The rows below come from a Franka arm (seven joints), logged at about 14 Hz.
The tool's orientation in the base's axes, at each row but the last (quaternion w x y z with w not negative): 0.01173 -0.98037 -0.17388 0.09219; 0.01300 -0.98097 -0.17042 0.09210; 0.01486 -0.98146 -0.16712 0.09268; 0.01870 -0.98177 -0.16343 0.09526; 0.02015 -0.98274 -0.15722 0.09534; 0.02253 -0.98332 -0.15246 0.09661; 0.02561 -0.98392 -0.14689 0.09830; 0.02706 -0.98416 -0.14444 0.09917; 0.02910 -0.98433 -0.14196 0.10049; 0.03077 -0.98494 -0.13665 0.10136; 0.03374 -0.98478 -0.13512 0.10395; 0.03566 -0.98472 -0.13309 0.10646
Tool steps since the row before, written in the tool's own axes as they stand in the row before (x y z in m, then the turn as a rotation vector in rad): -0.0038 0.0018 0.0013 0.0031 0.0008 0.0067; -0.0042 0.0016 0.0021 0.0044 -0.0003 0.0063; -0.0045 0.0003 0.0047 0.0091 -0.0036 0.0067; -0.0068 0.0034 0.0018 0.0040 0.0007 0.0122; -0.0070 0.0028 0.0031 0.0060 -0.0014 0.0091; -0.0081 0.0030 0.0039 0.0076 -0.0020 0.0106; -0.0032 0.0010 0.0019 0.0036 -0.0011 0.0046; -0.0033 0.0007 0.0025 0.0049 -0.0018 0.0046; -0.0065 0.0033 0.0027 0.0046 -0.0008 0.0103; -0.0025 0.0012 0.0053 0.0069 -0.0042 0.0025; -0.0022 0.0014 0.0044 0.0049 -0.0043 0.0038; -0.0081 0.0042 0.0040 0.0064 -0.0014 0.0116
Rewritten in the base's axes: -0.0031 -0.0030 -0.0007 0.0019 0.0003 -0.0072; -0.0037 -0.0029 -0.0014 0.0028 0.0017 -0.0069; -0.0050 -0.0018 -0.0038 0.0060 0.0064 -0.0080; -0.0056 -0.0054 -0.0008 0.0016 0.0007 -0.0127; -0.0063 -0.0048 -0.0020 0.0034 0.0033 -0.0099; -0.0075 -0.0053 -0.0026 0.0044 0.0044 -0.0116; -0.0031 -0.0019 -0.0013 0.0021 0.0022 -0.0051; -0.0034 -0.0016 -0.0019 0.0032 0.0033 -0.0053; -0.0058 -0.0049 -0.0017 0.0020 0.0024 -0.0109; -0.0031 -0.0017 -0.0048 0.0049 0.0060 -0.0034; -0.0027 -0.0018 -0.0040 0.0027 0.0056 -0.0043; -0.0074 -0.0061 -0.0027 0.0031 0.0036 -0.0125
